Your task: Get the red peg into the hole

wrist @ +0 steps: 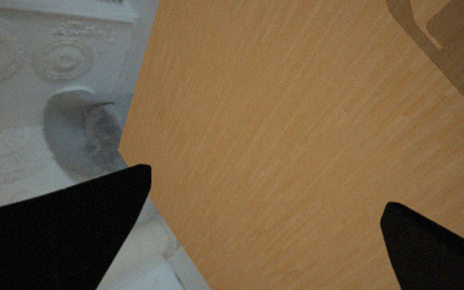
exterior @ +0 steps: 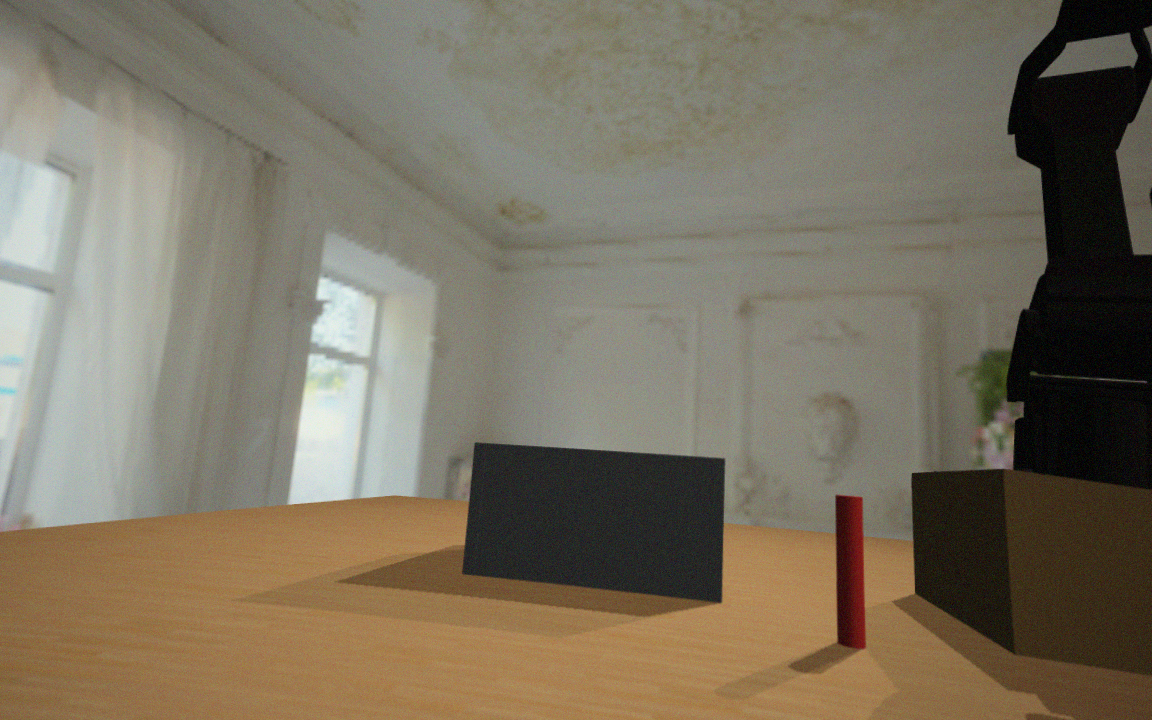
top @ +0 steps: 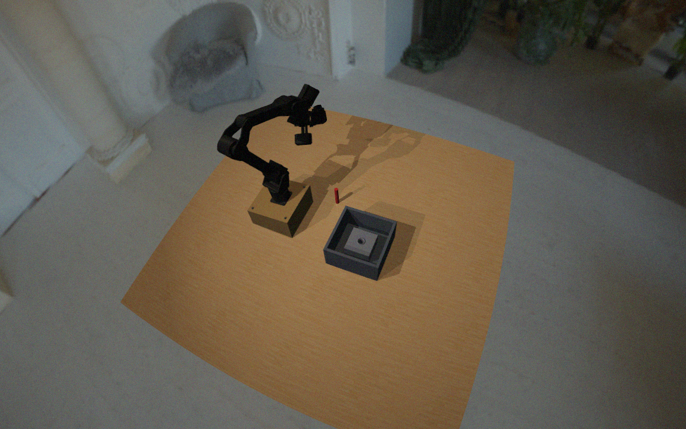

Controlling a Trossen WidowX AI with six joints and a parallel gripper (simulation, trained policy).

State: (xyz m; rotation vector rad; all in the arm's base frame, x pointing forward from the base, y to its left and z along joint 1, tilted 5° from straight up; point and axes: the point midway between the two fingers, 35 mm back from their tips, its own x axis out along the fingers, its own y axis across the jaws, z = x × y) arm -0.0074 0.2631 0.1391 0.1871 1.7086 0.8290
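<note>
Now: gripper tip 20 cm short of the red peg, 17 cm above it and 16 cm to the left of it. Round my gripper tip: light grey plate 36 cm ahead, 32 cm to the right, 16 cm below; dark box 36 cm ahead, 32 cm to the right, 18 cm below.
</note>
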